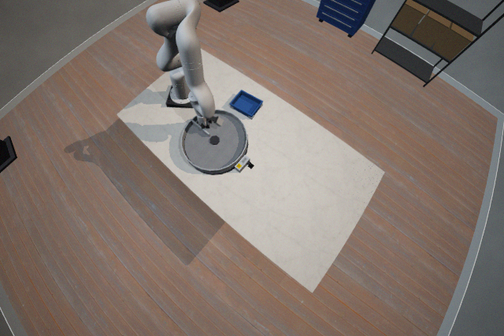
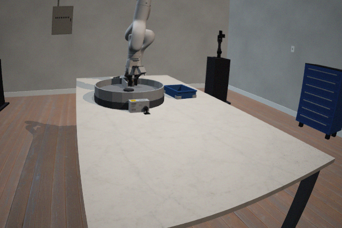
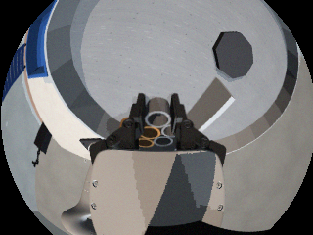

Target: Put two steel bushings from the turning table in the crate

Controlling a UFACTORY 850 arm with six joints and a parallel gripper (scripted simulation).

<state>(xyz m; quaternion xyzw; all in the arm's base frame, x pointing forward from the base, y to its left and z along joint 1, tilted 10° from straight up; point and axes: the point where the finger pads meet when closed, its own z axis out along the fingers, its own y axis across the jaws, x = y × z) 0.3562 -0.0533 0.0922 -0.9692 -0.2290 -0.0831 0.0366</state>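
The blue crate is 5 cm ahead of my hand, 31 cm to the left of it and 5 cm below it. From my hand the other things lie so: round grey turning table (11 cm ahead, 4 cm to the right, 3 cm below).
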